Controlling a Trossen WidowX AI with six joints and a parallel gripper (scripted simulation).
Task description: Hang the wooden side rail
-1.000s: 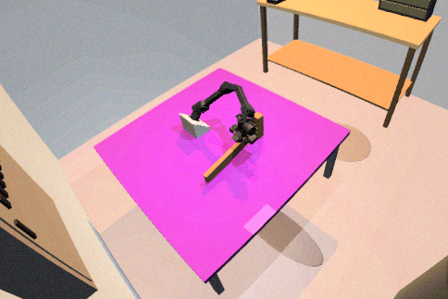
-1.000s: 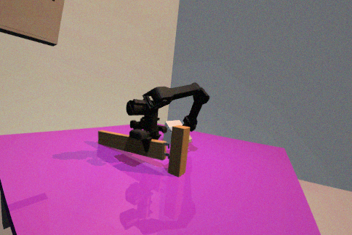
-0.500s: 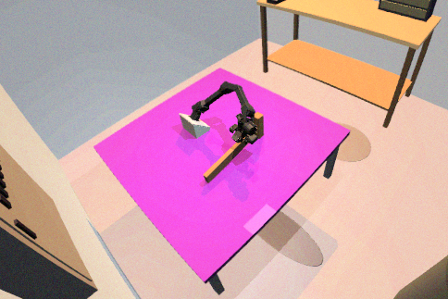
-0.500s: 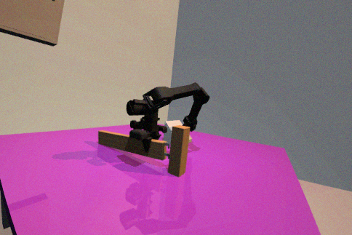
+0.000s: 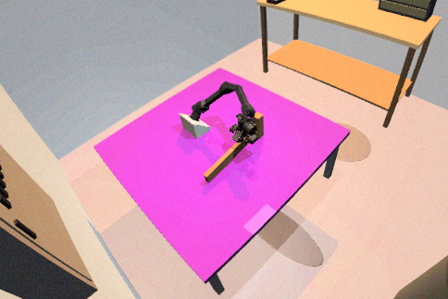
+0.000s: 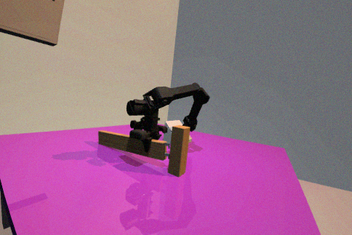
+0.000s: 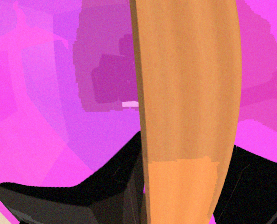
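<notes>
My gripper tip is 2 cm past the headboard post, 14 cm to the right of it and 4 cm below it.
</notes>
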